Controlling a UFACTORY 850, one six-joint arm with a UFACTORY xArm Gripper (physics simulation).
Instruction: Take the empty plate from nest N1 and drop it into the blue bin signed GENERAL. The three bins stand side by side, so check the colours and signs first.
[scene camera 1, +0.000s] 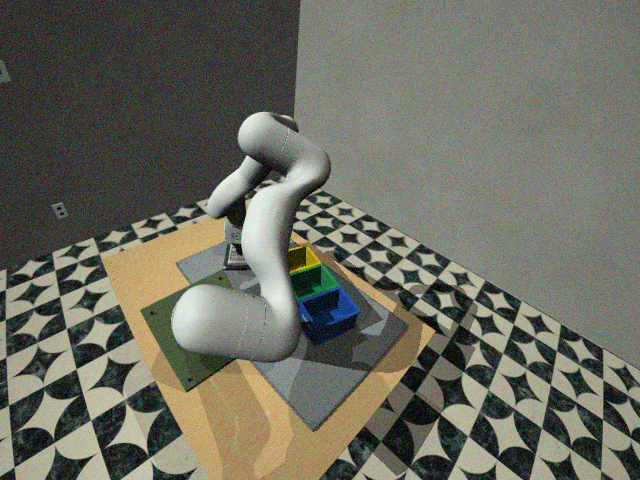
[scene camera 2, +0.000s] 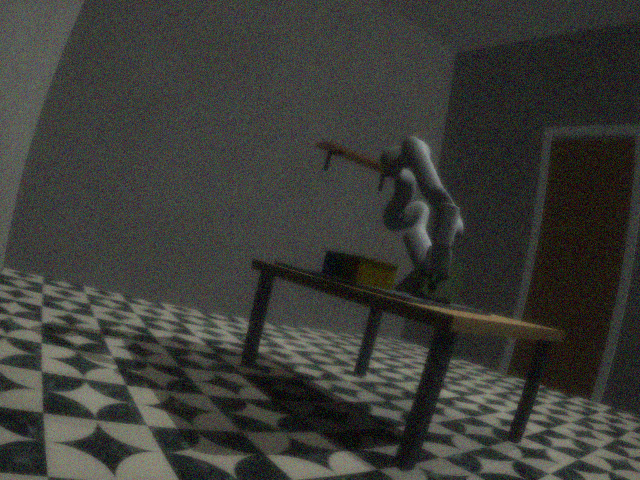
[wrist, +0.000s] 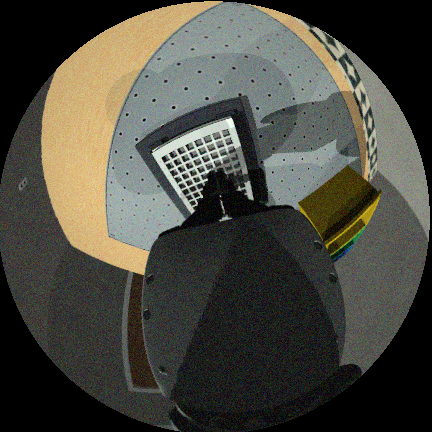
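Observation:
My gripper (wrist: 216, 182) (scene camera 1: 237, 248) is shut, fingers pointing down over the plate. No thing shows between the fingertips; their gap to the plate is hard to judge. The white plate (wrist: 229, 125) has a grid of dark square wells. It sits in a dark nest (wrist: 192, 115) (scene camera 1: 236, 267) on the grey board; the fingers and gripper body hide its near part. No N1 label is readable. The blue bin (scene camera 1: 330, 329) stands nearest scene camera 1 in the row; a sliver of the blue bin (wrist: 345, 253) shows in the wrist view. Its sign cannot be read.
The green bin (scene camera 1: 309, 280) stands between the blue bin and the yellow bin (scene camera 1: 303, 258) (wrist: 332, 202) (scene camera 2: 376, 273). The grey perforated board (scene camera 1: 315, 397) (wrist: 200, 55) bears bins and nest. The arm stands on a green base plate (scene camera 1: 170, 338), on a wooden table (scene camera 1: 129, 258).

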